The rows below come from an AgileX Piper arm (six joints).
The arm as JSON. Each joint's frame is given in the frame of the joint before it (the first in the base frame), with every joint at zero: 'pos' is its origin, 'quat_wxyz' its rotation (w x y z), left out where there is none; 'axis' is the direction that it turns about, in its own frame. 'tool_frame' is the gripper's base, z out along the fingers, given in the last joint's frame.
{
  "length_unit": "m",
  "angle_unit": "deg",
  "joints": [
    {
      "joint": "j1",
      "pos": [
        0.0,
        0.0,
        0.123
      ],
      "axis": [
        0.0,
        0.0,
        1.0
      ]
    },
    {
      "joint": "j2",
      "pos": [
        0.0,
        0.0,
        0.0
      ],
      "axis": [
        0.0,
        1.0,
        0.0
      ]
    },
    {
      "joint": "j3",
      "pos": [
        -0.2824,
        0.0,
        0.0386
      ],
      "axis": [
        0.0,
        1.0,
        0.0
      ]
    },
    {
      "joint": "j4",
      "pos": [
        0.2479,
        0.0,
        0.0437
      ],
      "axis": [
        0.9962,
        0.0,
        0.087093
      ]
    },
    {
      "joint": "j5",
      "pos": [
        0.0,
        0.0,
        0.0
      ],
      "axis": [
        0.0,
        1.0,
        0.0
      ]
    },
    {
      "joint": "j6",
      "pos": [
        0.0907,
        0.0,
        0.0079
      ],
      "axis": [
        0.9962,
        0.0,
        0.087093
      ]
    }
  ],
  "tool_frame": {
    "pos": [
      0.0,
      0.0,
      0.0
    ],
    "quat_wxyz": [
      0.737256,
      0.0,
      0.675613,
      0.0
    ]
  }
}
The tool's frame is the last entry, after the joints.
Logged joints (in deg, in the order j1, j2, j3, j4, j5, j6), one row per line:
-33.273, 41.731, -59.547, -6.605, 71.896, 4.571
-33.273, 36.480, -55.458, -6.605, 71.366, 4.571
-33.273, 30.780, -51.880, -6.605, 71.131, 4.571
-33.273, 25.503, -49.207, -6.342, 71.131, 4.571
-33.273, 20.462, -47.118, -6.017, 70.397, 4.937
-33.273, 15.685, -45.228, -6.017, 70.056, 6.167
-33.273, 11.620, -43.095, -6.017, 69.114, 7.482
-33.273, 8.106, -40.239, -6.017, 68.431, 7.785
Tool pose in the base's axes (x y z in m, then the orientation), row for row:
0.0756, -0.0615, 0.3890, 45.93, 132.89, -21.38
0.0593, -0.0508, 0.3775, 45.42, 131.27, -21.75
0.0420, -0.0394, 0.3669, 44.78, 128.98, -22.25
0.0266, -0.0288, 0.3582, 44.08, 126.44, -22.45
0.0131, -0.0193, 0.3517, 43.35, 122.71, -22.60
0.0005, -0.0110, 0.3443, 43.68, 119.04, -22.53
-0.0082, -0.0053, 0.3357, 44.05, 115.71, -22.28
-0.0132, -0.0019, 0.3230, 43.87, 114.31, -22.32
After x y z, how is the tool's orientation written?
As a rotation vector, in degrees.
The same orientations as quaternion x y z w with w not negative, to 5 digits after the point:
0.30556, 0.88407, -0.14223, 0.32376
0.30414, 0.87900, -0.14564, 0.33711
0.30255, 0.87142, -0.15033, 0.35565
0.30078, 0.86276, -0.15319, 0.37645
0.29992, 0.84897, -0.15636, 0.40602
0.30585, 0.83353, -0.15776, 0.43219
0.31172, 0.81881, -0.15766, 0.45555
0.31189, 0.81267, -0.15868, 0.46595

